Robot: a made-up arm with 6 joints. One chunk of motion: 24 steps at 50 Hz.
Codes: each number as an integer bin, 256 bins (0 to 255) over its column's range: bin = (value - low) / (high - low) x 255, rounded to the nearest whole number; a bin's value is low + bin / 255 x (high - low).
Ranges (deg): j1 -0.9..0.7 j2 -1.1..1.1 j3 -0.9..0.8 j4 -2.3..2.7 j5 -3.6..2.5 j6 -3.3..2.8
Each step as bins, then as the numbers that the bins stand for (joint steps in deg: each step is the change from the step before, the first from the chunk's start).
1 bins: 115 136 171 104 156 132
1 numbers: -0.178 0.073 0.240 -0.261 0.132 -0.142
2 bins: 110 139 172 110 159 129
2 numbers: -0.210 0.099 0.247 -0.143 0.204 -0.214
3 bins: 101 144 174 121 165 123
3 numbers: -0.266 0.142 0.260 0.073 0.347 -0.358
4 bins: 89 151 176 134 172 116
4 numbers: -0.342 0.203 0.273 0.327 0.515 -0.525
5 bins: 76 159 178 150 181 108
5 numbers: -0.423 0.272 0.287 0.641 0.730 -0.716
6 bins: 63 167 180 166 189 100
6 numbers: -0.505 0.341 0.300 0.955 0.921 -0.908
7 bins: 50 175 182 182 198 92
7 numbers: -0.586 0.410 0.313 1.269 1.136 -1.099
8 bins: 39 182 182 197 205 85
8 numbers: -0.655 0.470 0.313 1.563 1.304 -1.267
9 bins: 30 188 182 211 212 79
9 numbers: -0.712 0.522 0.313 1.837 1.471 -1.410
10 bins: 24 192 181 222 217 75
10 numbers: -0.749 0.556 0.307 2.053 1.591 -1.506
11 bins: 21 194 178 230 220 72
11 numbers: -0.768 0.574 0.287 2.210 1.663 -1.578
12 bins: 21 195 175 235 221 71
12 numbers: -0.768 0.582 0.267 2.308 1.687 -1.602
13 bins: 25 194 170 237 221 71
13 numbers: -0.743 0.574 0.233 2.347 1.687 -1.602
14 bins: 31 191 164 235 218 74
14 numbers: -0.705 0.548 0.193 2.308 1.615 -1.530
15 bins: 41 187 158 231 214 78
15 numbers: -0.643 0.513 0.153 2.229 1.519 -1.434
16 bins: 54 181 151 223 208 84
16 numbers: -0.561 0.462 0.107 2.073 1.376 -1.291
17 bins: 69 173 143 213 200 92
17 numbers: -0.467 0.393 0.053 1.876 1.184 -1.099
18 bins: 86 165 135 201 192 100
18 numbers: -0.360 0.324 0.000 1.641 0.993 -0.908
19 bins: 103 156 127 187 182 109
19 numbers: -0.254 0.246 -0.053 1.367 0.754 -0.693
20 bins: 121 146 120 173 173 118
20 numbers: -0.141 0.160 -0.100 1.092 0.538 -0.477
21 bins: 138 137 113 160 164 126
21 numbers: -0.034 0.082 -0.147 0.837 0.323 -0.286
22 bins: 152 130 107 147 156 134
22 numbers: 0.054 0.022 -0.187 0.582 0.132 -0.095
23 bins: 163 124 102 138 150 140
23 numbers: 0.123 -0.030 -0.220 0.406 -0.012 0.049
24 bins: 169 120 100 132 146 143
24 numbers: 0.160 -0.065 -0.233 0.288 -0.107 0.121
